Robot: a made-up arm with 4 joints. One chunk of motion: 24 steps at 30 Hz.
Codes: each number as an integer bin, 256 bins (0 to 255) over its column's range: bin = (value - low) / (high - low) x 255, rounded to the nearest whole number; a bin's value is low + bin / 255 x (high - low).
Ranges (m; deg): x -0.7..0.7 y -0.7..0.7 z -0.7..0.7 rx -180..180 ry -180..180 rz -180..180
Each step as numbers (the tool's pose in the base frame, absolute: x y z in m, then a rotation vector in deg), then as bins.
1 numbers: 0.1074 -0.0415 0.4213 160.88 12.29 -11.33
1 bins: 147 120 204 241 136 119
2 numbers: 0.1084 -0.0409 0.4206 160.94 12.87 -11.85
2 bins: 147 120 204 241 137 119
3 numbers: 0.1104 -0.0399 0.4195 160.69 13.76 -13.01
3 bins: 148 120 204 241 137 118
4 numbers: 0.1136 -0.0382 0.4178 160.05 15.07 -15.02
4 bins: 148 121 204 241 138 117
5 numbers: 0.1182 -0.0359 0.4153 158.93 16.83 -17.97
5 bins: 149 121 203 240 139 115
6 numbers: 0.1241 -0.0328 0.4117 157.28 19.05 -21.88
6 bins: 150 122 202 239 141 112
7 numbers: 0.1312 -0.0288 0.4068 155.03 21.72 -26.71
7 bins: 151 122 202 237 143 109
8 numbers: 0.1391 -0.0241 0.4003 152.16 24.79 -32.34
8 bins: 153 123 200 235 145 105
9 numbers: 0.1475 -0.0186 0.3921 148.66 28.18 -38.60
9 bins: 154 124 199 233 147 100
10 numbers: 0.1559 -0.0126 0.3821 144.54 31.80 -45.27
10 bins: 156 125 197 230 150 95
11 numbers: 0.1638 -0.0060 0.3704 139.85 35.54 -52.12
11 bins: 157 126 195 227 153 91
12 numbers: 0.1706 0.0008 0.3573 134.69 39.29 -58.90
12 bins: 159 128 193 223 155 86
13 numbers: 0.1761 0.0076 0.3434 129.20 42.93 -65.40
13 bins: 160 129 190 219 158 81
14 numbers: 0.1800 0.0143 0.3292 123.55 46.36 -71.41
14 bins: 160 130 187 215 160 77
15 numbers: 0.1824 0.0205 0.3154 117.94 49.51 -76.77
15 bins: 161 131 185 211 163 73
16 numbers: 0.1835 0.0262 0.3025 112.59 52.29 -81.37
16 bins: 161 132 183 207 165 70
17 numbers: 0.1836 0.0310 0.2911 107.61 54.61 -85.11
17 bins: 161 133 181 204 166 67
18 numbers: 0.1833 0.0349 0.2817 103.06 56.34 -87.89
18 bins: 161 134 179 201 167 65
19 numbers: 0.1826 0.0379 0.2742 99.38 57.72 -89.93
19 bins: 161 134 177 198 168 64
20 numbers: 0.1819 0.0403 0.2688 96.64 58.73 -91.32
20 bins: 161 135 176 196 169 63
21 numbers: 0.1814 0.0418 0.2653 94.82 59.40 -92.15
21 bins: 161 135 176 195 170 62
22 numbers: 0.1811 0.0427 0.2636 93.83 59.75 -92.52
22 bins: 160 135 176 194 170 62
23 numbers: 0.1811 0.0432 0.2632 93.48 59.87 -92.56
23 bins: 160 135 175 194 170 62
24 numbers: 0.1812 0.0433 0.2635 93.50 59.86 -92.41
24 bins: 161 135 175 194 170 62
